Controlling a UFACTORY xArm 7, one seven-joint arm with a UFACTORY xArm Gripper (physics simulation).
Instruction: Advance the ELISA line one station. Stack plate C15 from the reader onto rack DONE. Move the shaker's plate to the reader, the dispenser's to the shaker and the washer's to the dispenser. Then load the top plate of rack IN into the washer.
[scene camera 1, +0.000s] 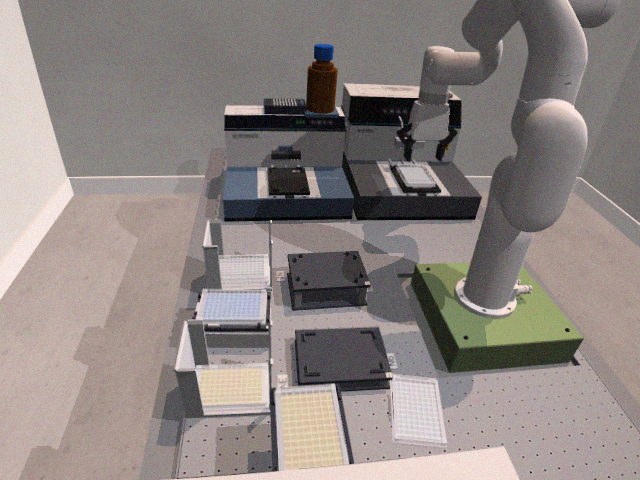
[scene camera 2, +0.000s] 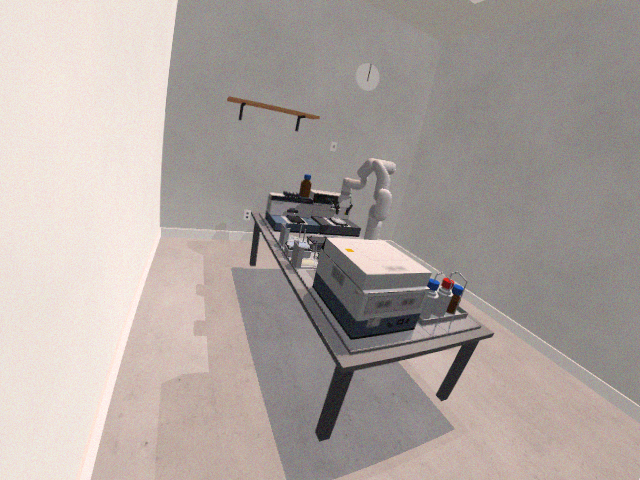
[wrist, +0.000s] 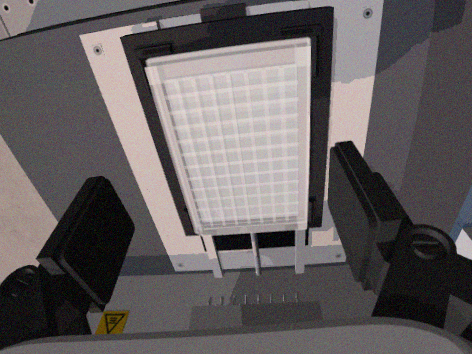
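Pixels of known places: gripper, fingertip midpoint: (scene camera 1: 423, 159) (scene camera 2: 341, 214) (wrist: 221, 188); arm's base, origin of the base link: (scene camera 1: 484, 298).
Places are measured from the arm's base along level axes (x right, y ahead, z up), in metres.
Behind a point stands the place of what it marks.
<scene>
My gripper (scene camera 1: 424, 152) {y 0.002, x 0.449, z 0.108 m} (scene camera 2: 343, 209) {y 0.002, x 0.449, z 0.108 m} (wrist: 221, 188) {y 0.002, x 0.449, z 0.108 m} is open and empty, above the clear plate (scene camera 1: 416, 176) {y 0.008, x 0.455, z 0.053 m} (wrist: 240, 145) {y 0.006, x 0.463, z 0.050 m} on the dark machine (scene camera 1: 416, 206) {y 0.020, x 0.387, z -0.007 m}. In the wrist view the fingers stand apart on either side of the plate's near end. The plate lies in a black carrier (wrist: 326, 100) {y 0.059, x 0.446, z 0.039 m}. The blue machine (scene camera 1: 286, 207) {y 0.386, x 0.401, z -0.011 m} has a black carrier (scene camera 1: 287, 181) {y 0.378, x 0.476, z 0.029 m} with no plate visible. A rack (scene camera 1: 212, 268) {y 0.562, x 0.117, z 0.016 m} at left holds clear plates (scene camera 1: 244, 271) {y 0.498, x 0.143, z -0.018 m}; a nearer rack (scene camera 1: 190, 393) {y 0.577, x -0.185, z 0.015 m} holds yellow plates (scene camera 1: 233, 387) {y 0.517, x -0.142, z -0.037 m}. A blue plate (scene camera 1: 233, 305) {y 0.516, x 0.005, z 0.014 m} sits between them. Device names are unreadable.
Two black stations (scene camera 1: 328, 268) {y 0.317, x 0.111, z 0.008 m} (scene camera 1: 341, 353) {y 0.324, x -0.099, z -0.019 m} stand mid-table. A yellow plate (scene camera 1: 310, 428) {y 0.409, x -0.297, z 0.081 m} and clear plate (scene camera 1: 417, 410) {y 0.213, x -0.215, z -0.040 m} lie near the front. A brown bottle (scene camera 1: 321, 87) {y 0.275, x 0.620, z 0.254 m} stands on the blue machine. The arm's green base (scene camera 1: 516, 330) {y -0.019, x -0.099, z 0.005 m} is at right. A large box-like machine (scene camera 2: 372, 284) {y 0.540, x -0.756, z 0.176 m} stands at the table's near end.
</scene>
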